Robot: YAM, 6 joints.
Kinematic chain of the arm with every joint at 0, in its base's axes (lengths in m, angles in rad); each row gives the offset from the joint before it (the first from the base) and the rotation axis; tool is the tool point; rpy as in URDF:
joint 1: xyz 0 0 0.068 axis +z
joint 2: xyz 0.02 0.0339 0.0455 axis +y
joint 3: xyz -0.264 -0.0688 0 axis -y
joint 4: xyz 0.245 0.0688 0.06 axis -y
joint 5: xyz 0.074 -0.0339 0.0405 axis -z
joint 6: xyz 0.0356 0 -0.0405 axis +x
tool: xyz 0 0 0 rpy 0 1.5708 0
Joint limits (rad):
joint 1: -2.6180..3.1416
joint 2: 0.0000..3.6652
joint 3: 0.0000..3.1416
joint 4: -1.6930..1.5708
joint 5: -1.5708..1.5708
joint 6: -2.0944..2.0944
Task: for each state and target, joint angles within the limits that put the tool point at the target. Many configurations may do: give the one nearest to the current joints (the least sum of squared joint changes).
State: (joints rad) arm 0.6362 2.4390 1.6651 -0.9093 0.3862 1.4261
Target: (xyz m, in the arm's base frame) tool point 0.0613 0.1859 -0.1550
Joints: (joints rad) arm 1.2975 3.0195 1.2502 -0.9075 0.2510 1.4261
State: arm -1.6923 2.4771 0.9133 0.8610 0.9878 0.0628
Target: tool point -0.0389 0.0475 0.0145
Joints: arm -1.3927 3.2516 0.0045 0.5030 0.9955 0.0628
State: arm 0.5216 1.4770 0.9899 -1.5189 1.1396 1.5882
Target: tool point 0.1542 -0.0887 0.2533
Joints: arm -0.3345 1.3391 0.9511 -1.5857 1.1984 1.5882
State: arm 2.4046 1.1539 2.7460 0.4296 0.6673 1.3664
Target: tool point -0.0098 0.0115 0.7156
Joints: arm 2.6251 1.2416 2.3224 0.3321 0.1455 1.3664
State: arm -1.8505 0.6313 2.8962 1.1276 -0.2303 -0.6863
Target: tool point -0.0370 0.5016 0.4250
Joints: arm -1.4845 0.6040 2.8287 0.8836 -0.1801 -0.6863
